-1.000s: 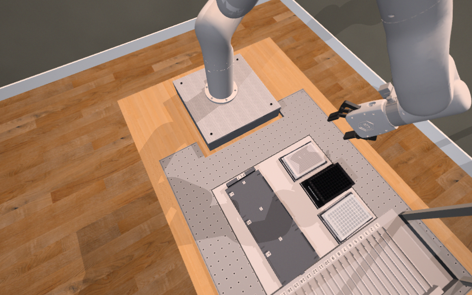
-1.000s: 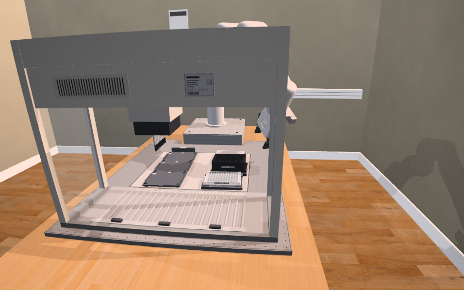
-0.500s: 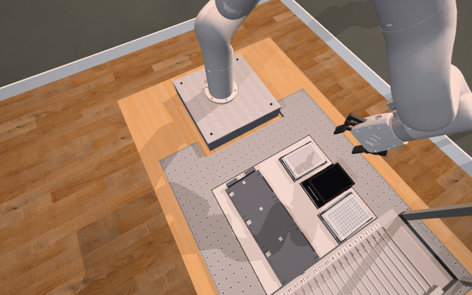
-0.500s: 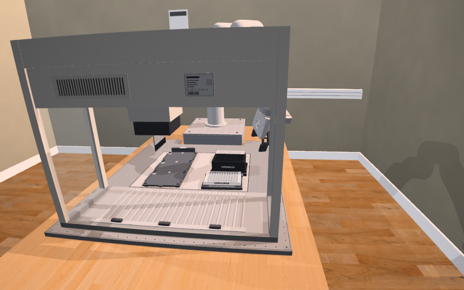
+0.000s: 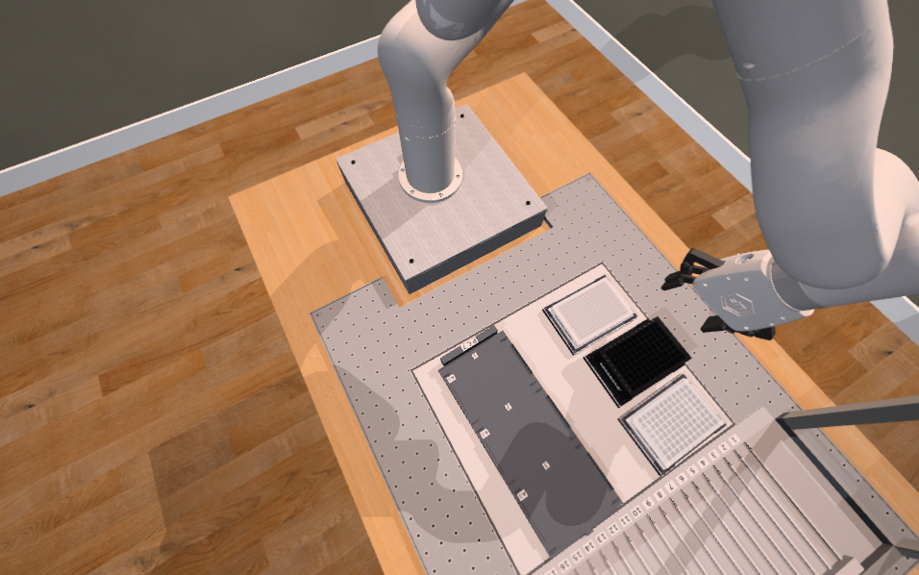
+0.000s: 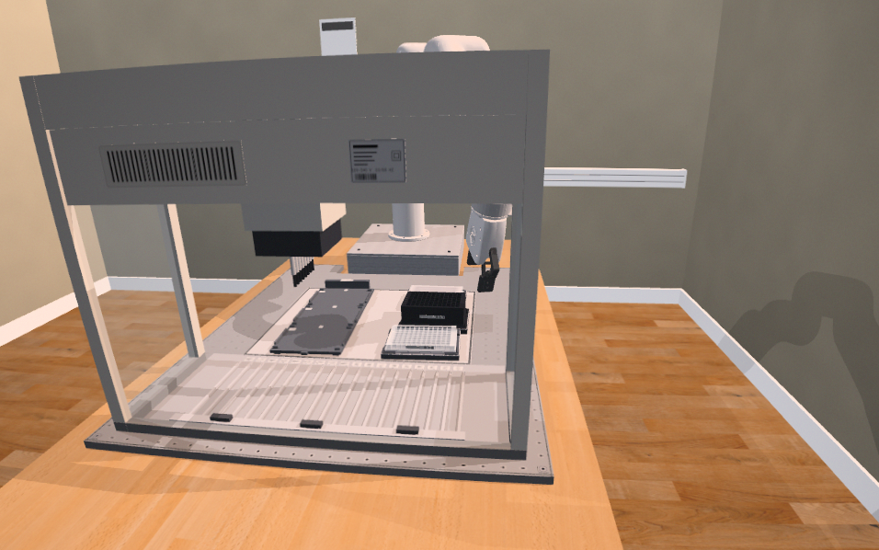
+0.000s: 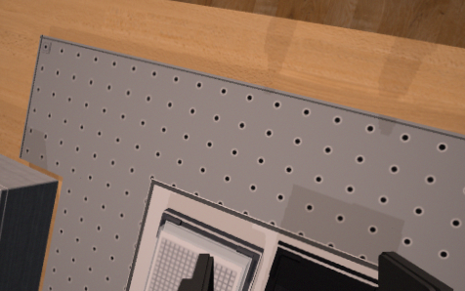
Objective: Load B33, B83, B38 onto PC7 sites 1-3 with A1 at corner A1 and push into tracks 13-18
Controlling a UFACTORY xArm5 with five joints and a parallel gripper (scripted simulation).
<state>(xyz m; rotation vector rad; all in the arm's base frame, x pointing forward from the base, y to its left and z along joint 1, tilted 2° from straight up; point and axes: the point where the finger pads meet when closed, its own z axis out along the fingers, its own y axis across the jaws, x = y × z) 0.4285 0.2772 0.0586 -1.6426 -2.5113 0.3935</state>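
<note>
Now: the plate nest S3 15 cm ahead of my hand, 10 cm below it and 9 cm to the right of it. From my hand the other things lie so: plate carrier PC7 (31 cm to the right, 8 cm below, 7 cm ahead); black deep-well block B83 (9 cm to the right, 7 cm below, 4 cm ahead); plate nest S2 (10 cm below, 9 cm to the right, 4 cm ahead).
</note>
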